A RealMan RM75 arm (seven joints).
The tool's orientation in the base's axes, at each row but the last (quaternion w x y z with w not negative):
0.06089 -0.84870 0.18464 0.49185
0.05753 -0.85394 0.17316 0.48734
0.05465 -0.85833 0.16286 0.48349
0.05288 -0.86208 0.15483 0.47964
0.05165 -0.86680 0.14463 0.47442
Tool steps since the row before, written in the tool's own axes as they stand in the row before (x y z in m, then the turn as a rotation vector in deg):
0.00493 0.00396 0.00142 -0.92 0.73 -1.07
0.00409 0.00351 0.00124 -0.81 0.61 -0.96
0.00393 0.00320 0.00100 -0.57 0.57 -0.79
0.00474 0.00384 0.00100 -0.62 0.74 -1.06
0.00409 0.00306 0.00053 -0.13 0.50 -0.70
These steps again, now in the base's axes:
-0.00042 -0.00451 -0.00464 0.18 -0.75 1.39
-0.00034 -0.00393 -0.00388 0.19 -0.63 1.23
0.00001 -0.00365 -0.00365 0.18 -0.61 0.94
0.00030 -0.00442 -0.00431 0.32 -0.82 1.13
0.00073 -0.00362 -0.00357 0.35 -0.61 0.51

